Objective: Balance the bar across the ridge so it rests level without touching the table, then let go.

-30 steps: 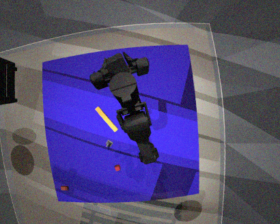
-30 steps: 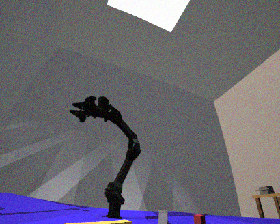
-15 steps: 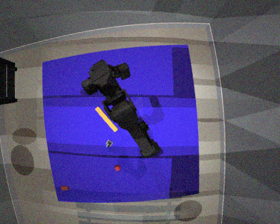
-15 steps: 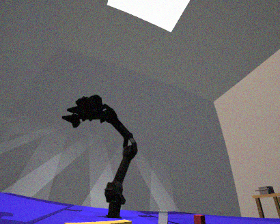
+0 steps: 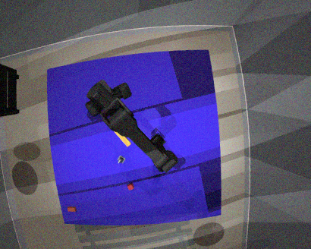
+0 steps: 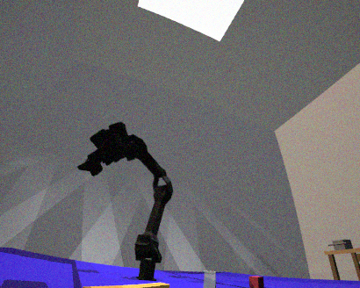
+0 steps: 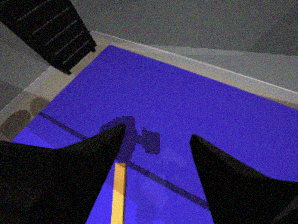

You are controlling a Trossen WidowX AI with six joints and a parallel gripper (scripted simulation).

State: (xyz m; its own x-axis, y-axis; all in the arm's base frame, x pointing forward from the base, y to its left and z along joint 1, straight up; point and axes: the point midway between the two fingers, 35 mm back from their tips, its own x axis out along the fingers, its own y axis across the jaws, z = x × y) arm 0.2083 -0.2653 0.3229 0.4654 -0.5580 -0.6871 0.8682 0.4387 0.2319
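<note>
My gripper tip is now 50 mm short of the yellow bar, 200 mm to the right of it and 290 mm above it. Round my gripper tip: flat red piece: 520 mm ahead, 780 mm to the left, 290 mm below.
</note>
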